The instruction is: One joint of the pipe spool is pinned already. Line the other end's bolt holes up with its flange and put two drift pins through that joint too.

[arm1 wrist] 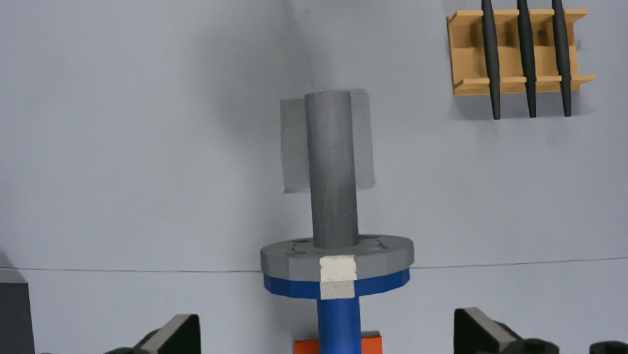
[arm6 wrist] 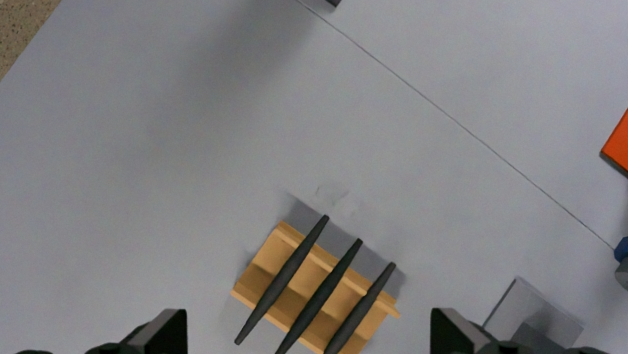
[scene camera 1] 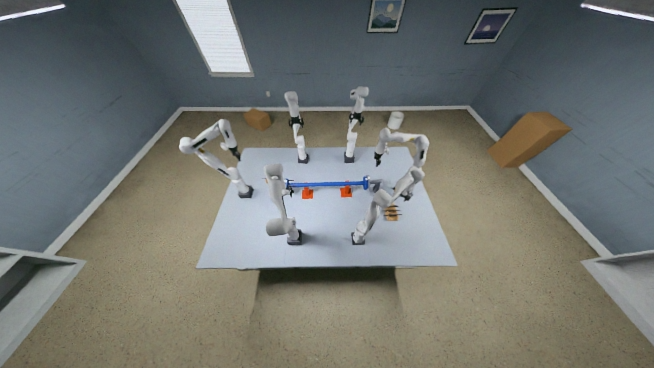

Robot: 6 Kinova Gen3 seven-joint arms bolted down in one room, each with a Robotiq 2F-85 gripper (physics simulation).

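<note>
The blue pipe spool [arm1 wrist: 340, 325] [scene camera 1: 327, 184] has its end flange [arm1 wrist: 290, 286] against a grey fixed flange [arm1 wrist: 289, 263]. Their pale marks look in line; their bolt holes are mostly hidden, and I see no pin standing there. Part of a blue flange [arm6 wrist: 621, 249] shows at the right edge of the arm6 wrist view. A tan rack [arm1 wrist: 467, 57] [arm6 wrist: 265, 257] holds three dark drift pins. The arm1 gripper [arm1 wrist: 327, 332] is open above the spool, holding nothing. The arm6 gripper [arm6 wrist: 308, 330] is open above the rack, holding nothing.
Two orange supports [scene camera 1: 307, 193] [scene camera 1: 346, 192] stand under the spool. In the scene view, two arms stand at the back, one at the left, one at the front left; two cross closely at the right, near the tan rack [scene camera 1: 391, 217]. A dark block [arm1 wrist: 15, 320] stands at left.
</note>
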